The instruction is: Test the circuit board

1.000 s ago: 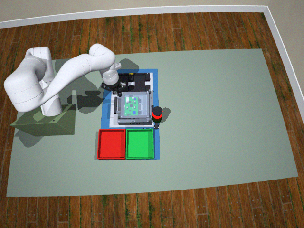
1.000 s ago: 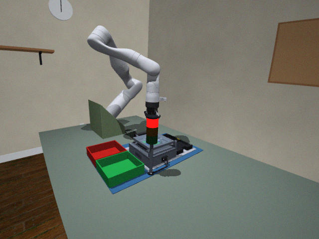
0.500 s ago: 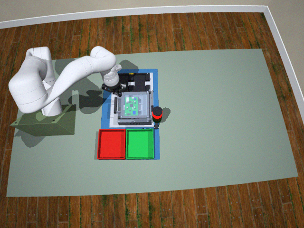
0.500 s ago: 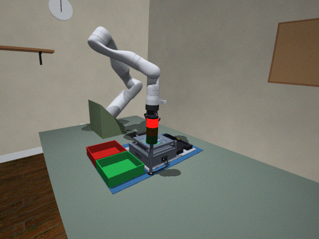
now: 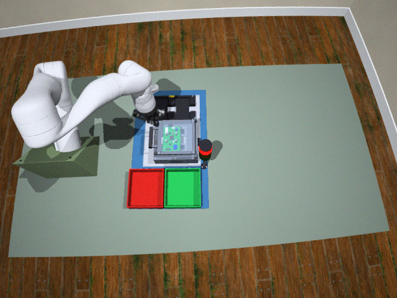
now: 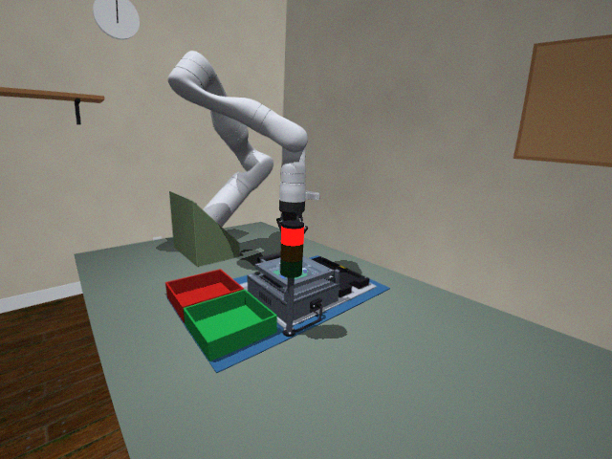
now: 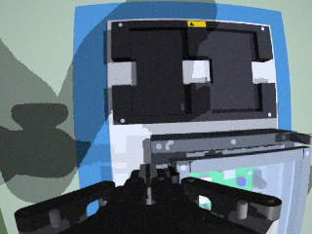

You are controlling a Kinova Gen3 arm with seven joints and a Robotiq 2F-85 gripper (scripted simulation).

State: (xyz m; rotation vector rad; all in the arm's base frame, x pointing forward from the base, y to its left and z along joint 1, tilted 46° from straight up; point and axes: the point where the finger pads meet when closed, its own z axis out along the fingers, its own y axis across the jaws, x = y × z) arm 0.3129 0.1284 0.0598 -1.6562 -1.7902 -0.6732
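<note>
The black latch hook is 20 mm ahead of my hand, 10 mm to the right of it and 20 mm below it. Also, from my hand: nest: 90 mm ahead, 50 mm to the right, 50 mm below; green circuit board: 80 mm ahead, 60 mm to the right, 40 mm below; clear lid: 80 mm ahead, 60 mm to the right, 30 mm below.
</note>
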